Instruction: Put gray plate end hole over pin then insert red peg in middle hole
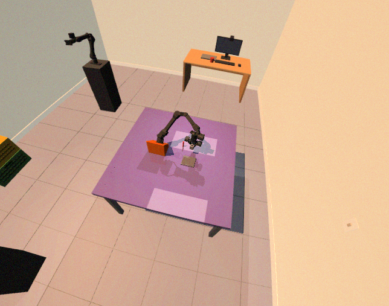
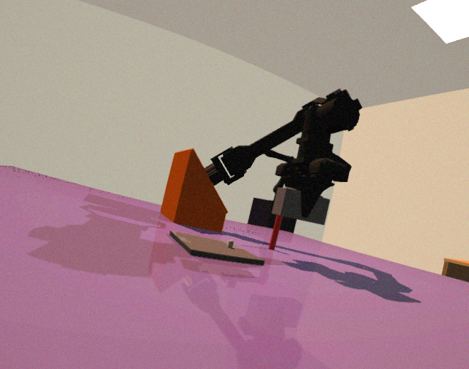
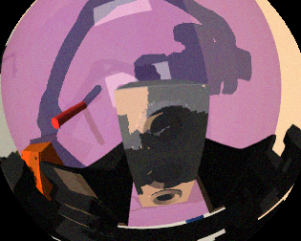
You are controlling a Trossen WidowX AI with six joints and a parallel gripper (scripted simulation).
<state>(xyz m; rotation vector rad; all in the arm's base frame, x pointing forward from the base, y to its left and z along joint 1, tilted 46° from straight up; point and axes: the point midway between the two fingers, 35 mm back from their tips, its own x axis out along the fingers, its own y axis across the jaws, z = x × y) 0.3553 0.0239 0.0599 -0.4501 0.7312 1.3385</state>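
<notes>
The base is 14 cm to the right of my gripper tip, 8 cm below it and 2 cm behind it. From my gripper tip the other things lie so: gray plate 3 cm above; then red peg 11 cm behind, 5 cm below, 4 cm to the left.
</notes>
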